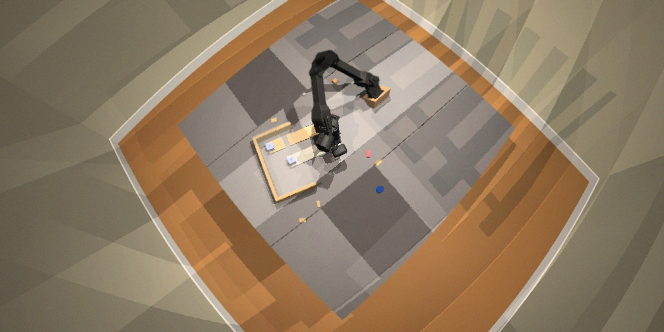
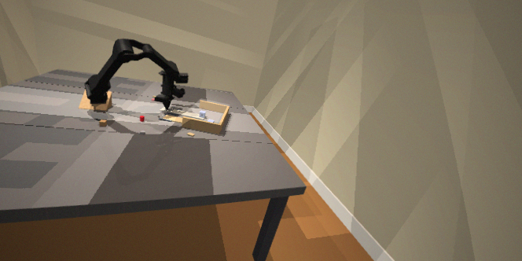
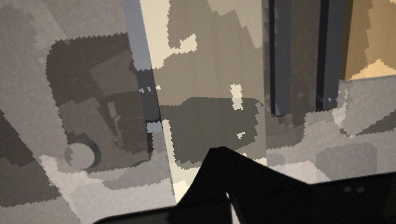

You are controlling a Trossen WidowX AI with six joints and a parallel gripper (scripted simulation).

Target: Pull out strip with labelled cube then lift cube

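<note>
The strip lies 9 cm ahead of my gripper tip and 4 cm to the right of it. Also, from my gripper tip: blue piece (2 cm ahead, 30 cm to the left); red cylinder (11 cm behind, 15 cm to the right, 1 cm above); pink block (7 cm behind, 16 cm to the left).
</note>
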